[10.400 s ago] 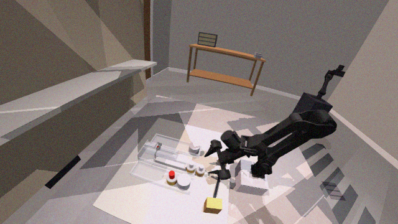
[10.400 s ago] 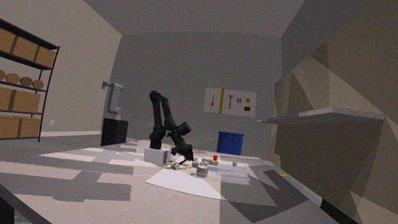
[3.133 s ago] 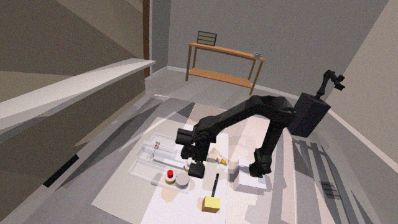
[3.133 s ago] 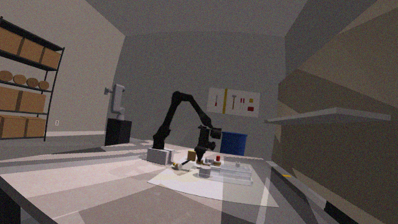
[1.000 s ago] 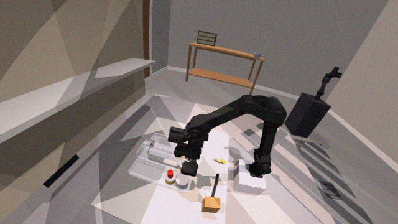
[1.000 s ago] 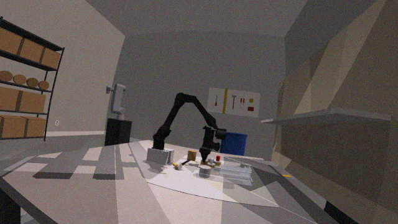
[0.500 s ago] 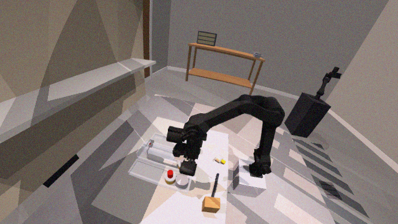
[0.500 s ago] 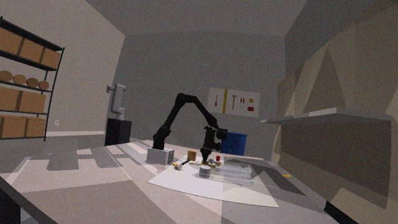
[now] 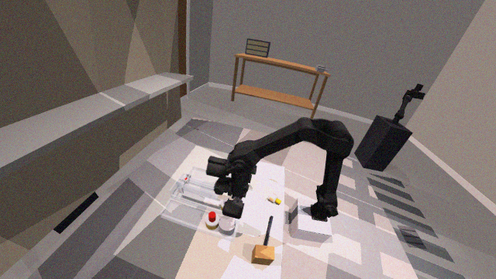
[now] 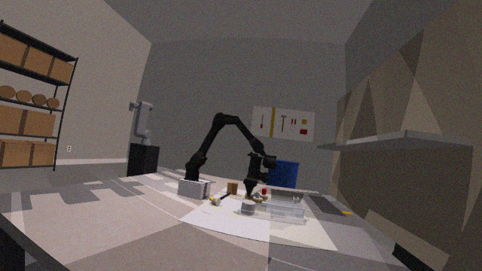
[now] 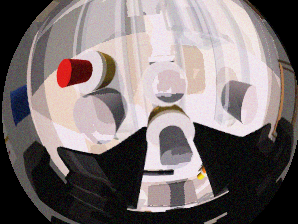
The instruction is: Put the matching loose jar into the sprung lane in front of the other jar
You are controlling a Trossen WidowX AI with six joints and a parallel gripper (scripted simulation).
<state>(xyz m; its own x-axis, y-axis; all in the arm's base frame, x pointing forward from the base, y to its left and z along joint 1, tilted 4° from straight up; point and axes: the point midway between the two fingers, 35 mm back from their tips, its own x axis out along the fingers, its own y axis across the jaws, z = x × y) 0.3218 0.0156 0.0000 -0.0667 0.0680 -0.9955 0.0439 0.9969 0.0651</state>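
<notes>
Now: the clear pusher lane fixture 150 mm ahead of my gripper tip, 30 mm to the right of it and 30 mm below it.
</notes>
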